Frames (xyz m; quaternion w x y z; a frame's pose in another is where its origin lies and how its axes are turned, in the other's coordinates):
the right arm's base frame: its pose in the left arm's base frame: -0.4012 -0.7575 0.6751 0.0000 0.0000 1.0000 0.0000
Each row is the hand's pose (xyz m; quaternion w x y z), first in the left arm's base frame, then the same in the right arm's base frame.
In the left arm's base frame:
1: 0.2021 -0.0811 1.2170 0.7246 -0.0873 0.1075 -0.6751
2: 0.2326 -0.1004 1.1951 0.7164 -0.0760 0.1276 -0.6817
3: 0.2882 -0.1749 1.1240 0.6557 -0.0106 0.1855 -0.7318
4: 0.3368 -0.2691 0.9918 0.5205 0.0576 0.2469 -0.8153
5: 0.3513 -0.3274 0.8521 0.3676 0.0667 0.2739 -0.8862
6: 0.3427 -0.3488 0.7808 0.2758 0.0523 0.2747 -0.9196
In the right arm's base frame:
1: -0.6033 0.6764 -0.5419 0.1075 0.6751 -0.7246 -0.0873
2: -0.6338 0.6571 -0.5200 0.1276 0.6817 -0.7164 -0.0760
3: -0.6894 0.5826 -0.4489 0.1855 0.7318 -0.6557 -0.0106
4: -0.7380 0.4884 -0.3167 0.2469 0.8153 -0.5205 0.0576
5: -0.7525 0.4301 -0.1770 0.2739 0.8862 -0.3676 0.0667
6: -0.7439 0.4087 -0.1057 0.2747 0.9196 -0.2758 0.0523

